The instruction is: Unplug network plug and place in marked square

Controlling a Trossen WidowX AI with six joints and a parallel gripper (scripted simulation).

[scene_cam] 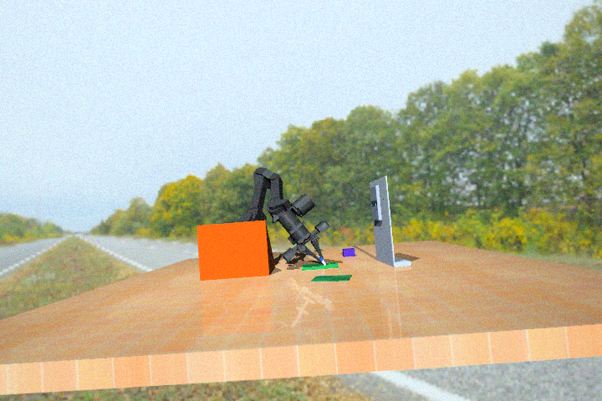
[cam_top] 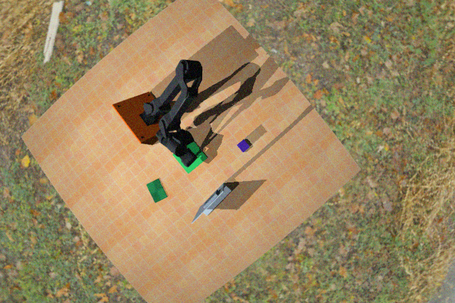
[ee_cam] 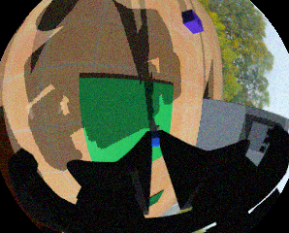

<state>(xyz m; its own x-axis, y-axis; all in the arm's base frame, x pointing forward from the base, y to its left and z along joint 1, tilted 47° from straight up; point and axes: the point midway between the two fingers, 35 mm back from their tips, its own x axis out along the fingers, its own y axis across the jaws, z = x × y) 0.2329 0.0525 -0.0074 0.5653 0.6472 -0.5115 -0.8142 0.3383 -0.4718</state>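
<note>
Now: the network plug right at my gripper tip. Round my gripper tip: bright green marked square (1 cm behind, 2 cm below); then upright panel (21 cm ahead, 3 cm to the right, 10 cm above); then purple cube (11 cm ahead, 23 cm to the left, 1 cm below).
</note>
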